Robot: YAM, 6 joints.
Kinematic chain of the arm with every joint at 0, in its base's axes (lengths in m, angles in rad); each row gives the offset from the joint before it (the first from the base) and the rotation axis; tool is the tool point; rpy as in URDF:
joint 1: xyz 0 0 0.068 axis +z
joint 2: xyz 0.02 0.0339 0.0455 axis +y
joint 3: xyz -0.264 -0.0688 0 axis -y
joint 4: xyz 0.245 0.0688 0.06 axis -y
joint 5: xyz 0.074 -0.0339 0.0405 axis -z
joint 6: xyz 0.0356 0 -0.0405 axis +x
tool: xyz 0 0 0 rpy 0 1.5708 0
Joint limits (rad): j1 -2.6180..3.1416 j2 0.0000..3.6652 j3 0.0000..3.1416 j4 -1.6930..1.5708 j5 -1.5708..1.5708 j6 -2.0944..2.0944
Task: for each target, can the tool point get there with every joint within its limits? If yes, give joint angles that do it. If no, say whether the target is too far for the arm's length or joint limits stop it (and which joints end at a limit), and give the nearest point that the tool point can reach.
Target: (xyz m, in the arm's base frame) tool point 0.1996 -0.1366 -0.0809
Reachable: yes | joints -0.5943 2.8069 1.2955 -1.2550 0.0400 -0.4258
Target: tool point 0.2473 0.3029 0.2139
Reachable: yes | joints 0.9571 1.8109 1.0088 0.5756 0.8937 0.1867
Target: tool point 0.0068 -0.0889 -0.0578
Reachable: yes | joints -1.7406 2.6139 0.4632 -0.2828 -0.6579 -0.8664
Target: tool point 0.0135 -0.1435 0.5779
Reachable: yes | joints 1.6372 0.4432 1.4850 0.5051 0.1103 -1.3680
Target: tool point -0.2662 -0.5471 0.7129
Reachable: no: too far | nearest point -0.2006 -0.4122 0.5601 | short by 0.214 m
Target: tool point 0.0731 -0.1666 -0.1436
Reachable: yes | joints -1.2500 2.9406 1.0923 -0.7130 -0.4922 0.0127
